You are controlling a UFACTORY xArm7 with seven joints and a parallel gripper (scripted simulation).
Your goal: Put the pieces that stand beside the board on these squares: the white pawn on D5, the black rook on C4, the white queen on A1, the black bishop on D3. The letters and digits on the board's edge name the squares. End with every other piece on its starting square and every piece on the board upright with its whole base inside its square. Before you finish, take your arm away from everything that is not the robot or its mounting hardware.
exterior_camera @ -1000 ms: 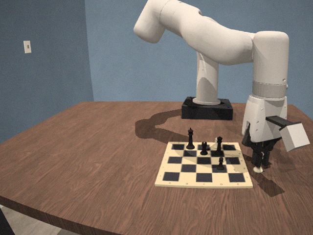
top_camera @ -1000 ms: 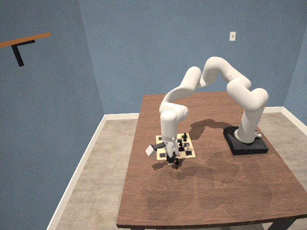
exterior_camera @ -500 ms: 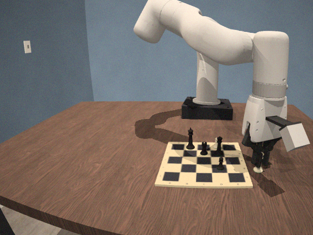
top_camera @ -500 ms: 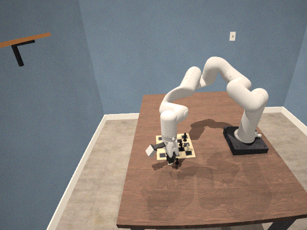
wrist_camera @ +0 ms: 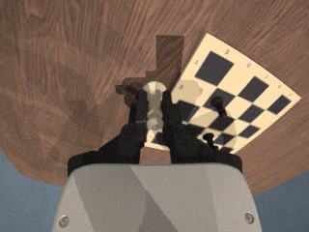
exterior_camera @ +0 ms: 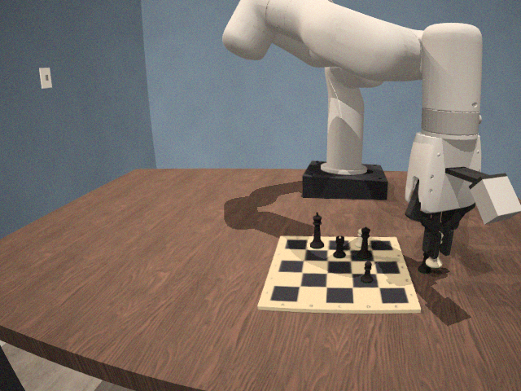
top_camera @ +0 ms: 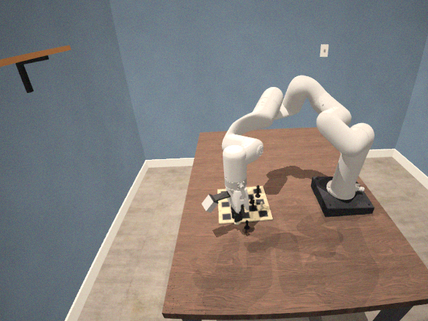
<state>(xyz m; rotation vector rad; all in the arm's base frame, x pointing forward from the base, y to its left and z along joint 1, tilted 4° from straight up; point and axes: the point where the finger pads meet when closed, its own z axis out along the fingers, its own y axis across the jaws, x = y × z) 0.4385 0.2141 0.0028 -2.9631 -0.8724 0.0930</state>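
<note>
Now: hand 10 cm to the left of the black pawn, 5 cm above it and 2 cm short of it. Round my hand: white queen (1 cm below); then white pawn (12 cm to the right, 9 cm behind, 5 cm below); then chessboard (14 cm to the right, 7 cm below, 1 cm behind).
</note>
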